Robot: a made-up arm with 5 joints.
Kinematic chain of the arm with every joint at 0, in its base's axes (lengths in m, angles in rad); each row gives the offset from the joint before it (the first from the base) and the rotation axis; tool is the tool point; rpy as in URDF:
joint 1: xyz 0 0 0.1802 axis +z
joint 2: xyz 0 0 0 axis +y
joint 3: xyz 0.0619 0 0.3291 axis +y
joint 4: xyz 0.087 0 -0.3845 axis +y
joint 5: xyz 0.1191 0 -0.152 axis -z
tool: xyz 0 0 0 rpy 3.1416 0 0
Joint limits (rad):
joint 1: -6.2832..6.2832
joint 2: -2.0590..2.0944
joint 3: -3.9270..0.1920
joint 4: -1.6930..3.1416
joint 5: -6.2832..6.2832
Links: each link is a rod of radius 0.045 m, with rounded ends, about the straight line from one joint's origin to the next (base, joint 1, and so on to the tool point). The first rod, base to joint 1, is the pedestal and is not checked.
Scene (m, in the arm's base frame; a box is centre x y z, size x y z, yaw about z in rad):
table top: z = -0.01
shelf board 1: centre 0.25 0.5 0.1 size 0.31 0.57 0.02 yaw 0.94
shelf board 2: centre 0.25 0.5 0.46 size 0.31 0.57 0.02 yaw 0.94
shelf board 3: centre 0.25 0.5 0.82 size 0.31 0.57 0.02 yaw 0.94
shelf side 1: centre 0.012 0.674 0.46 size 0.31 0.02 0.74 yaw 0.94
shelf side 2: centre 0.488 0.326 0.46 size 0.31 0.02 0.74 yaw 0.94
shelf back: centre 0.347 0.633 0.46 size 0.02 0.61 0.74 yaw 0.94
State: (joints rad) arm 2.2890 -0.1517 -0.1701 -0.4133 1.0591
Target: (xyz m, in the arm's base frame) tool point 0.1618 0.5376 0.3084
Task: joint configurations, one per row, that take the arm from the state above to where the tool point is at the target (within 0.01 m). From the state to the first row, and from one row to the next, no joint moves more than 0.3 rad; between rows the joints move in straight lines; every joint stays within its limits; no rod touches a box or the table.
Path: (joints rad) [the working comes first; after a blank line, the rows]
Joints at the target: 1.2785 -0.0167 -0.6870 -0.3845 1.0591
Straight joint move there: touches shelf side 1.

1: 2.0431 -0.1731 -0.2455 -0.4893 1.1714
2: 1.7973 -0.1946 -0.3209 -0.5654 1.2838
3: 1.5514 -0.2160 -0.3963 -0.6414 1.3961
4: 1.4149 -0.1164 -0.5416 -0.5130 1.2276
5: 1.2785 -0.0167 -0.6870 -0.3845 1.0591

